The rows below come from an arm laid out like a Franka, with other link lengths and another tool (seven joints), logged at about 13 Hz.
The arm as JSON. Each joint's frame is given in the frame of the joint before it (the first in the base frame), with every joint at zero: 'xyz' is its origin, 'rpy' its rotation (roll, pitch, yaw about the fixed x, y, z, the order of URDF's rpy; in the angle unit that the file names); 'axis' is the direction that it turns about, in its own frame. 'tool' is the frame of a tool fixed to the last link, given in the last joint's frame.
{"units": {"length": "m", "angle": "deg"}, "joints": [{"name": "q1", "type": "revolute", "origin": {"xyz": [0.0, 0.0, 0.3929], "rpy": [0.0, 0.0, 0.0]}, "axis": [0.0, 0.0, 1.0]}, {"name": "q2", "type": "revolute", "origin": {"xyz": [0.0, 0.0, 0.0], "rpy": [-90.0, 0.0, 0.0]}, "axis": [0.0, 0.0, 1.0]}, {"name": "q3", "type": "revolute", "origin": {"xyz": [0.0, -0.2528, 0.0], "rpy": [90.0, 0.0, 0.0]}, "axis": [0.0, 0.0, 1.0]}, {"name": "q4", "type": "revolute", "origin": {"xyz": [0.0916, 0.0, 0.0], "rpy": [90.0, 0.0, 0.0]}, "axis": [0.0, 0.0, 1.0]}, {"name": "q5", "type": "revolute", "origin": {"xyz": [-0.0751, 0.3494, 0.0], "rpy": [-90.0, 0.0, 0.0]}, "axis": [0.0, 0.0, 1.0]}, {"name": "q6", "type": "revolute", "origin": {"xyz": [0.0, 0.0, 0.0], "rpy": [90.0, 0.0, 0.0]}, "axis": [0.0, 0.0, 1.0]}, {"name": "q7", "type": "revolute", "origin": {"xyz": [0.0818, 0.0, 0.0], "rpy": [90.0, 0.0, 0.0]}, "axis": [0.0, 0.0, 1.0]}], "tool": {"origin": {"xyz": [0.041, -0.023, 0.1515], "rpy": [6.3, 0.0, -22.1]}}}
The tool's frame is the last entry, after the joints.
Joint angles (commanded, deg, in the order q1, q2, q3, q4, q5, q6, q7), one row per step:
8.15, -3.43, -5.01, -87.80, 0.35, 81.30, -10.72
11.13, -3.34, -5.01, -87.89, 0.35, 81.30, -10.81
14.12, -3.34, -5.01, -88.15, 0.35, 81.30, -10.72
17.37, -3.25, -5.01, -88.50, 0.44, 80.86, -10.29
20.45, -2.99, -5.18, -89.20, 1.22, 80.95, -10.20
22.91, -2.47, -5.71, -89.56, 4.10, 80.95, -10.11
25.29, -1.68, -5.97, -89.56, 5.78, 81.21, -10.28
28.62, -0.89, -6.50, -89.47, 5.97, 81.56, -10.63
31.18, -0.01, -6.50, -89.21, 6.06, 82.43, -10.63
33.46, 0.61, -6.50, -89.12, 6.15, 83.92, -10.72
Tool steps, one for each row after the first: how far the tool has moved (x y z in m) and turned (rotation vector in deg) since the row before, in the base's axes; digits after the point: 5 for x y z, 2 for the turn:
-0.00359, 0.02726, -0.00153, -0.02, 0.18, 3.07
-0.00538, 0.02694, -0.00204, -0.04, 0.26, 2.90
-0.00825, 0.02883, -0.00436, -0.11, 0.88, 2.84
-0.00805, 0.02787, -0.00725, 0.53, 1.03, 2.88
-0.00729, 0.02510, -0.00568, 2.48, 1.64, 2.01
-0.00627, 0.02392, -0.00552, 1.38, 1.00, 2.34
-0.00847, 0.02557, -0.00586, 0.04, 0.35, 3.11
-0.00655, 0.02371, -0.00467, 0.09, -0.23, 2.47
-0.00565, 0.02150, -0.00250, 0.45, -0.86, 2.21

